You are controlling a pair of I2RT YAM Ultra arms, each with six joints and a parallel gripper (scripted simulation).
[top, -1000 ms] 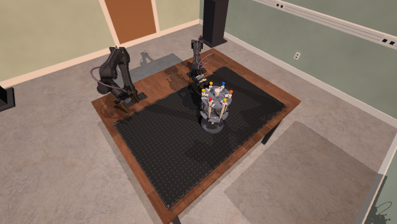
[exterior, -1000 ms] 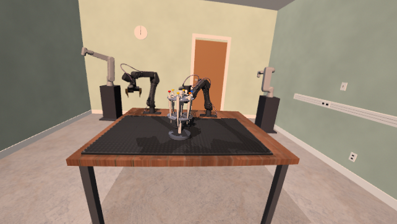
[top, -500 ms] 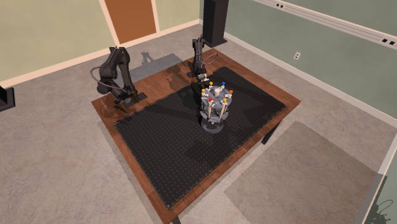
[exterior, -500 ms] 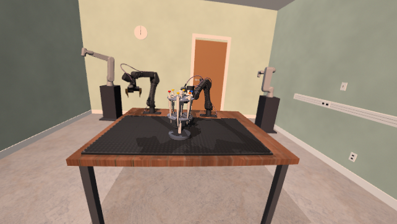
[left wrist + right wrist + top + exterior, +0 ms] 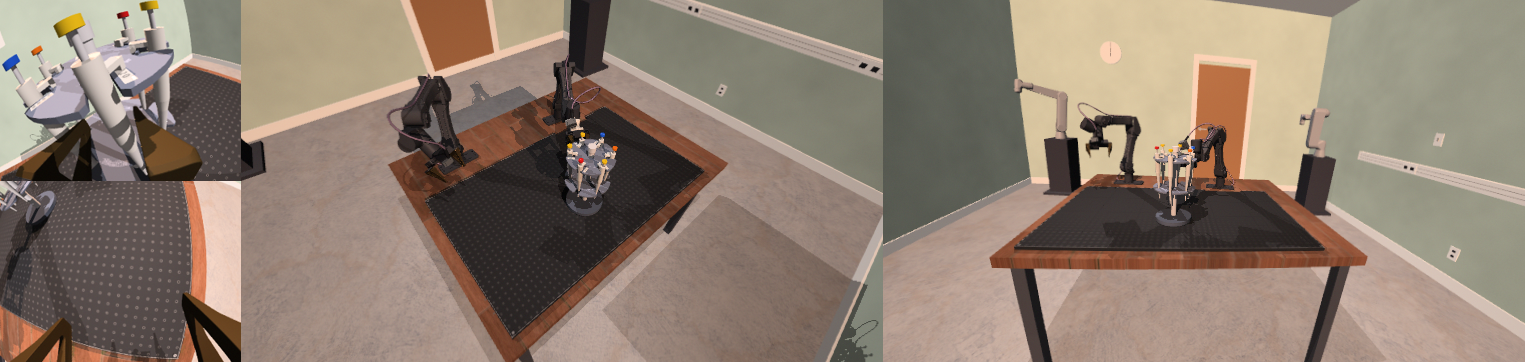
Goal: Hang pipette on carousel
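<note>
Right now my left hand is 2 cm to the left of the pipette and 2 cm above it.
</note>
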